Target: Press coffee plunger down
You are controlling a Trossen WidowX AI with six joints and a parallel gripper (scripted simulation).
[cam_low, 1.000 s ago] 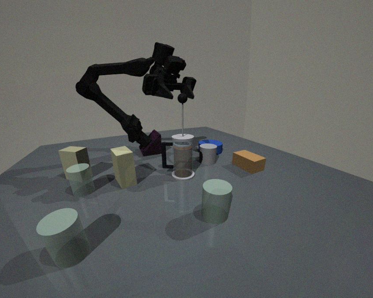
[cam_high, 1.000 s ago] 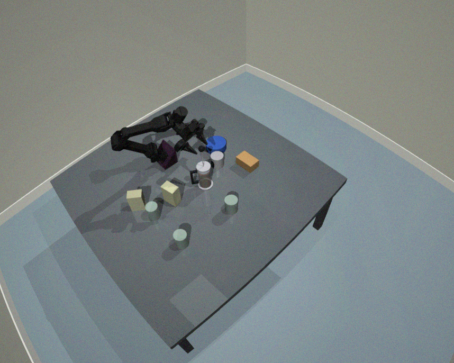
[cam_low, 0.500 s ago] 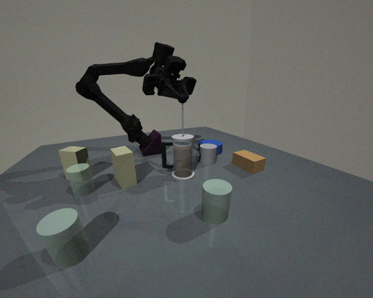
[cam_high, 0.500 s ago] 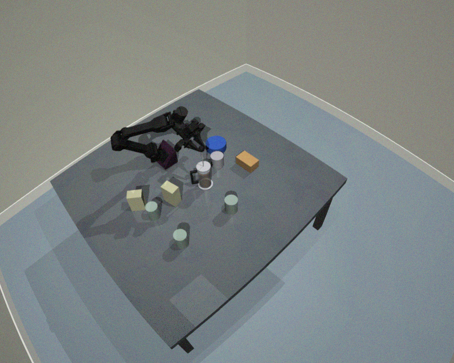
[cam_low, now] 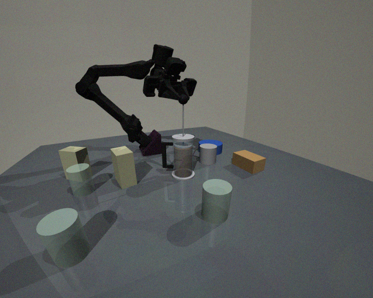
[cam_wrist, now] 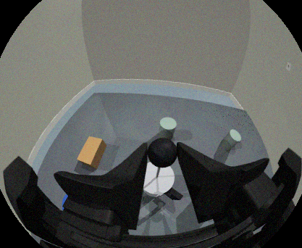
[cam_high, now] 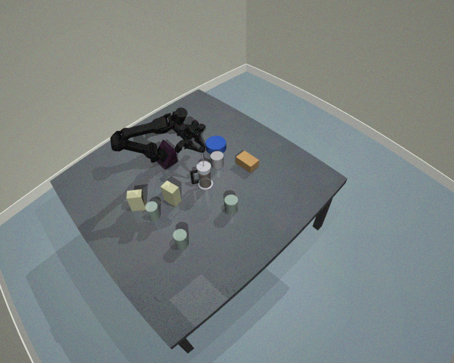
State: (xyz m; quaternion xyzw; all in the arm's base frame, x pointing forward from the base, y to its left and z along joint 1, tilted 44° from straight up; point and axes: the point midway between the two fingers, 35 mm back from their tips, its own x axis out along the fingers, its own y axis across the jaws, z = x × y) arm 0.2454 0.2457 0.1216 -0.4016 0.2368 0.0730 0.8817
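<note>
Now: the glass coffee press 1 cm behind my gripper tip, 2 cm to the right of it and 13 cm below it. Round my gripper tip: grey cylinder (9 cm behind, 13 cm to the left, 22 cm below); orange box (1 cm ahead, 26 cm to the left, 23 cm below).
</note>
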